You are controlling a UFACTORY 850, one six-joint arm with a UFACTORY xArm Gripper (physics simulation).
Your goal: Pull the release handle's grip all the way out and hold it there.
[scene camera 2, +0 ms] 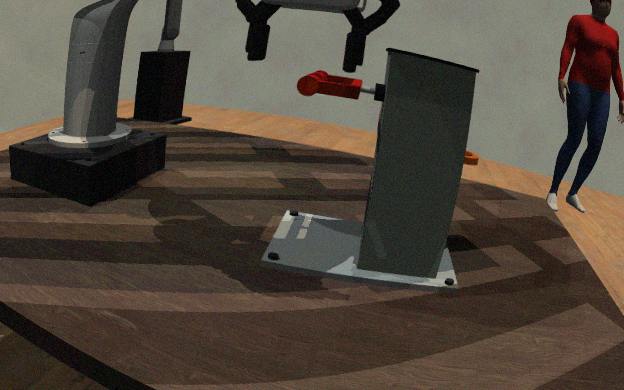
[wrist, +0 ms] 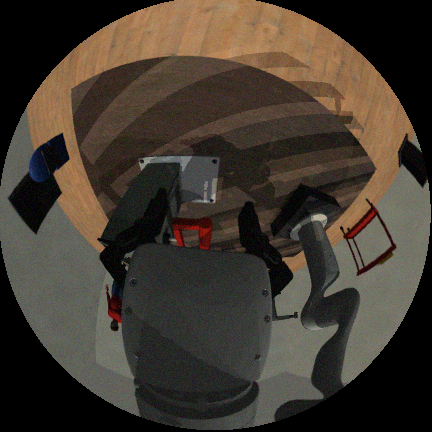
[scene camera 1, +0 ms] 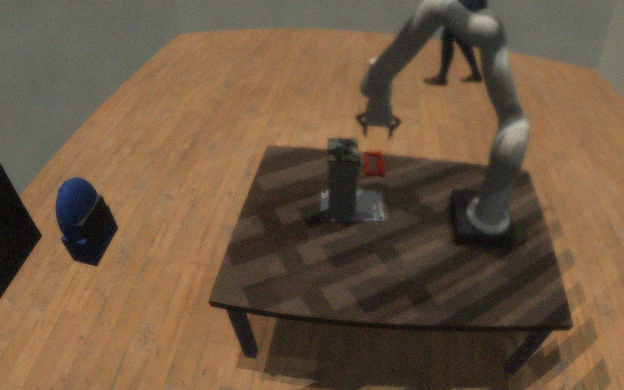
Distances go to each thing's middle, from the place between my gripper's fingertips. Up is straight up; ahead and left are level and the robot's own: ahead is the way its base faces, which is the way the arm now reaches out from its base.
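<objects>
The metal base plate [scene camera 2: 308, 244] is what I measure my hand from. My hand is 23 cm above the plate, and it is also 15 cm to the right of the plate and 6 cm short of it.
</objects>
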